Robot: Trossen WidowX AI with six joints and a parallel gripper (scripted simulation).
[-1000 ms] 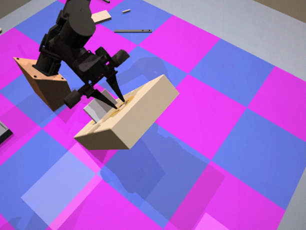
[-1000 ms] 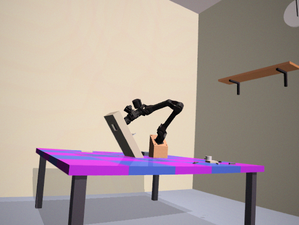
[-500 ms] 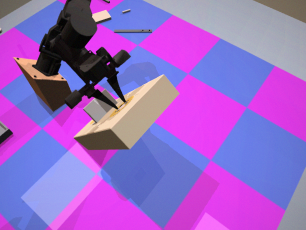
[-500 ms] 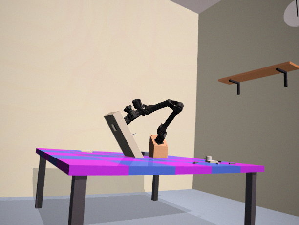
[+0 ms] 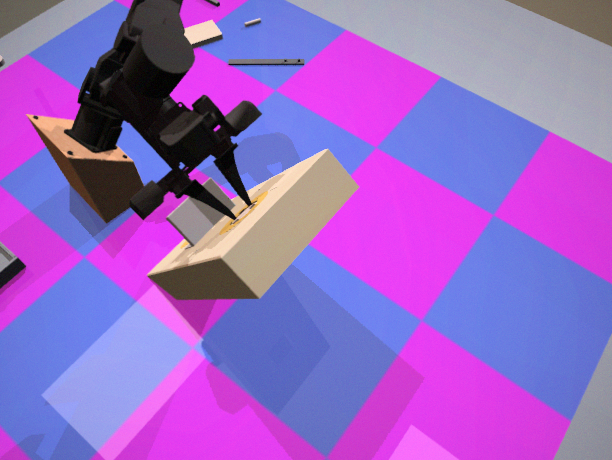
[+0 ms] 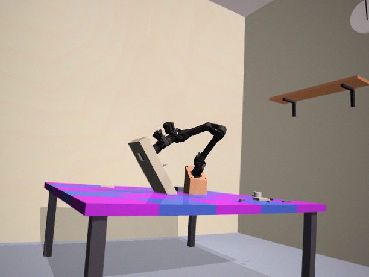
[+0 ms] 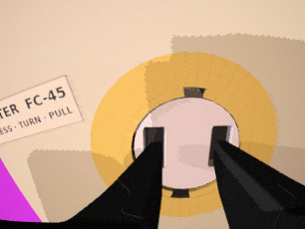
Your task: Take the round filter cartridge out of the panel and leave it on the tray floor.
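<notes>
The round filter cartridge lies 2 cm ahead of my gripper tip and 1 cm below it. The rest, counted from my gripper tip: grey tray 44 cm behind, 23 cm to the right, 23 cm below; service panel 8 cm below, 3 cm behind.
</notes>
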